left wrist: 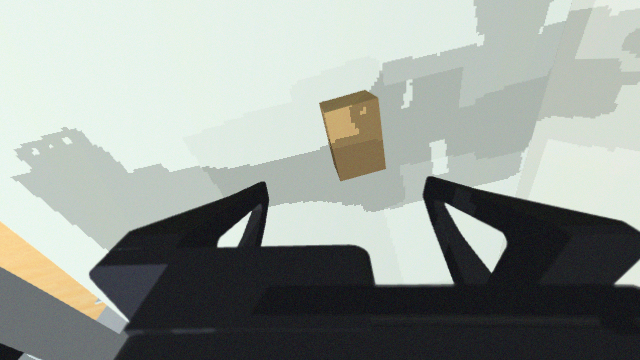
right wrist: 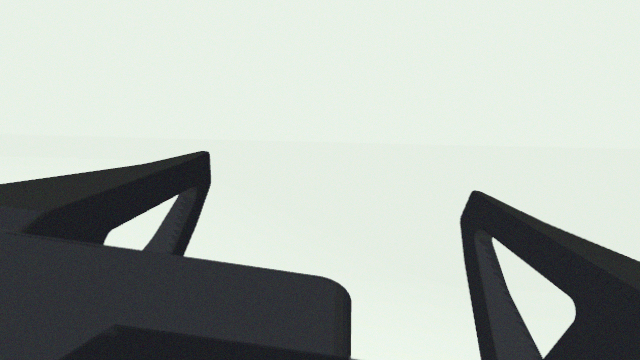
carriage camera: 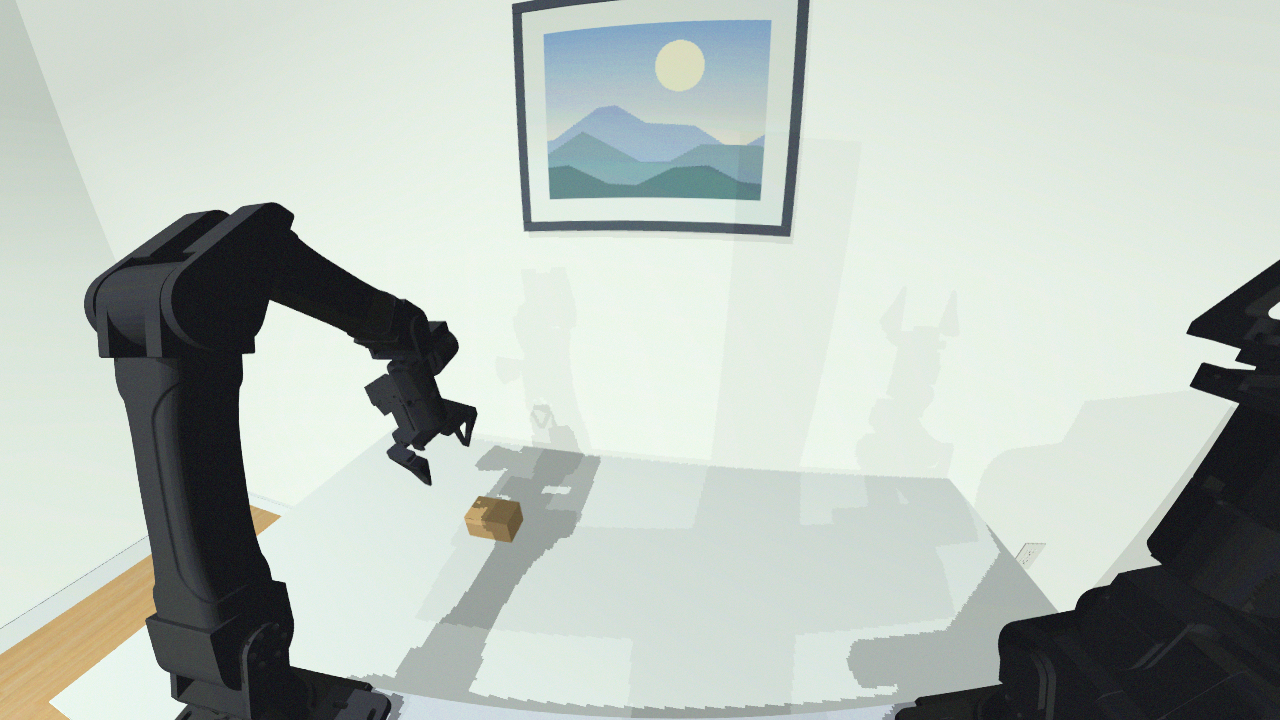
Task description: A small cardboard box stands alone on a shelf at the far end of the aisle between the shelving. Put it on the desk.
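The small brown cardboard box sits on the white desk, left of the middle in the carriage view. My left gripper is open and empty. It is above the desk, up and to the left of the box in the carriage view, apart from it. In the left wrist view the box lies beyond the two fingertips. My right gripper is open and empty, pointing at the pale wall. It shows partly at the right edge of the carriage view.
A framed mountain picture hangs on the white wall behind the desk. Shadows of the arms fall across the desk and wall. Wooden floor shows at the lower left. A wall outlet is beside the desk at the right.
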